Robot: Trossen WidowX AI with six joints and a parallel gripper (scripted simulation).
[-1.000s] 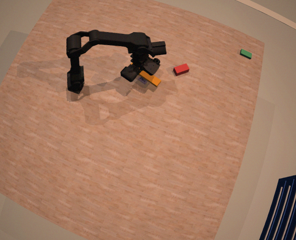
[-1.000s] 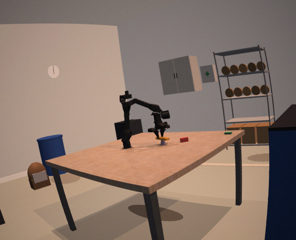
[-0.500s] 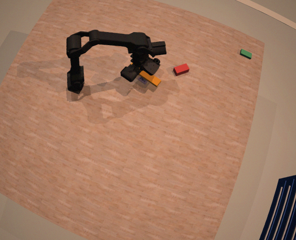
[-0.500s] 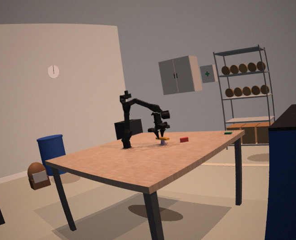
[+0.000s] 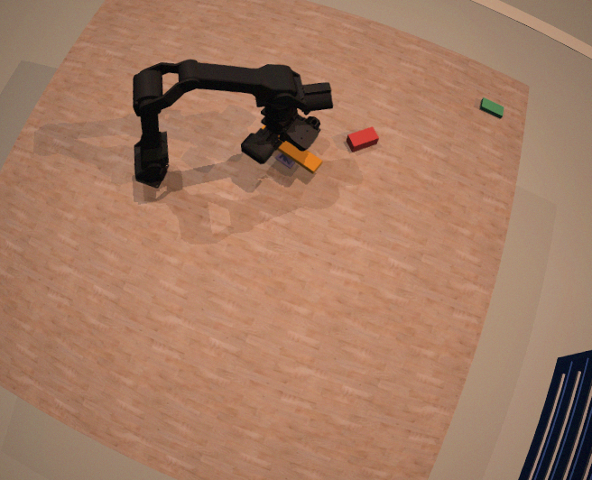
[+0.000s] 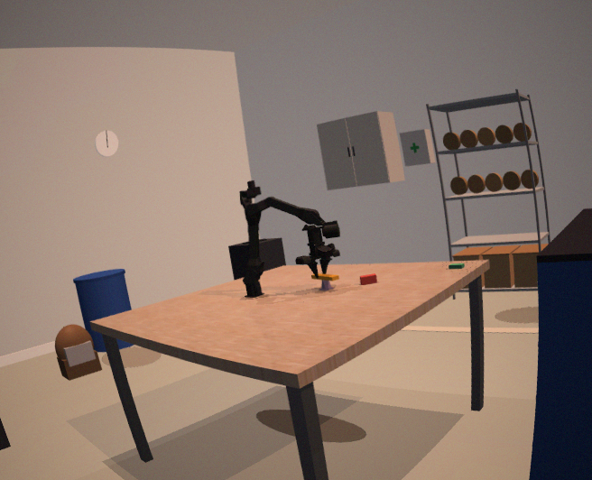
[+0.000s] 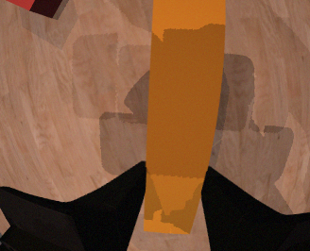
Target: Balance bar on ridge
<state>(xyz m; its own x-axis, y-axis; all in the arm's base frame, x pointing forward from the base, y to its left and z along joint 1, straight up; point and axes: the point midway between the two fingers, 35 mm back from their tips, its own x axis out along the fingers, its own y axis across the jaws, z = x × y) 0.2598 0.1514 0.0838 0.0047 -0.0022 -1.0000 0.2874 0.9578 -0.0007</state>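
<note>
The orange bar lies 30 mm ahead of my gripper tip and 10 mm to the right of it. From my gripper tip the other things lie so: red block (170 mm ahead, 90 mm to the left, 30 mm below); then green block (480 mm ahead, 350 mm to the left, 40 mm below).
</note>
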